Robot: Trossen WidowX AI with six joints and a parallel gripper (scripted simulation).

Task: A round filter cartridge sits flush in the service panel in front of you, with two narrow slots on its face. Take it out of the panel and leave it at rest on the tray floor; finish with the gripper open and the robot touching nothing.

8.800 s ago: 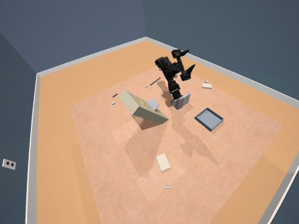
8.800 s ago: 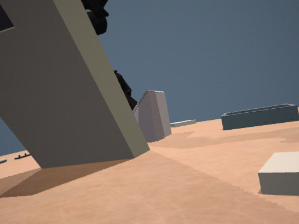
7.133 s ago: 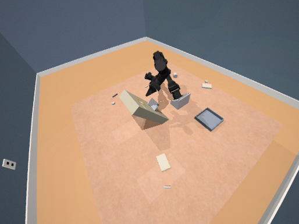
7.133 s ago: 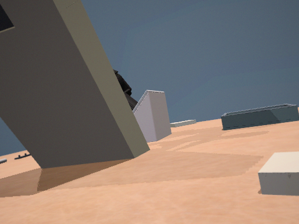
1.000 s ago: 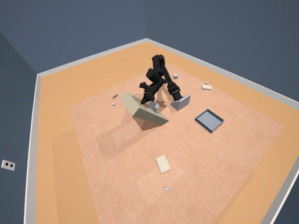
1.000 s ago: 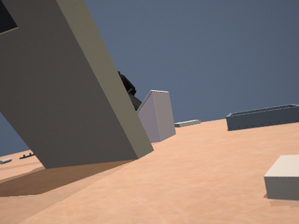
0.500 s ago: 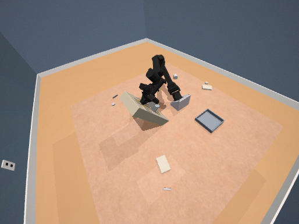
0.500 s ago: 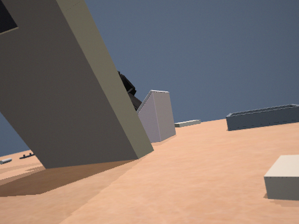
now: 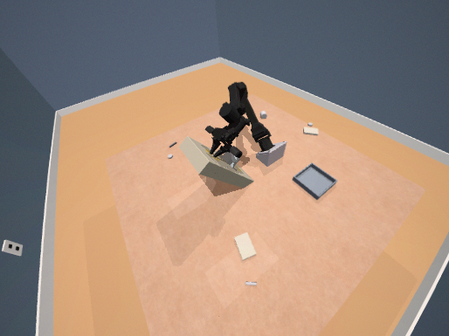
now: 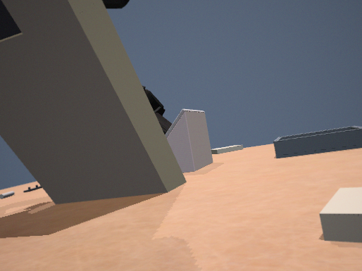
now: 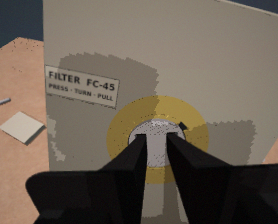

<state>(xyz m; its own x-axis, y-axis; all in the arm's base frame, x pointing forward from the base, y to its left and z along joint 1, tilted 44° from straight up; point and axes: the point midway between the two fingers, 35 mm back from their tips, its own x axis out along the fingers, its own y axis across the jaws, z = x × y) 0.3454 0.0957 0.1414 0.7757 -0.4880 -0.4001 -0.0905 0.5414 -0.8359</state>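
Now: the beige service panel 4 cm behind my gripper tip and 8 cm below it. Also, from my gripper tip: round grey filter cartridge 1 cm ahead, 1 cm below; tray 39 cm behind, 32 cm to the left, 23 cm below.
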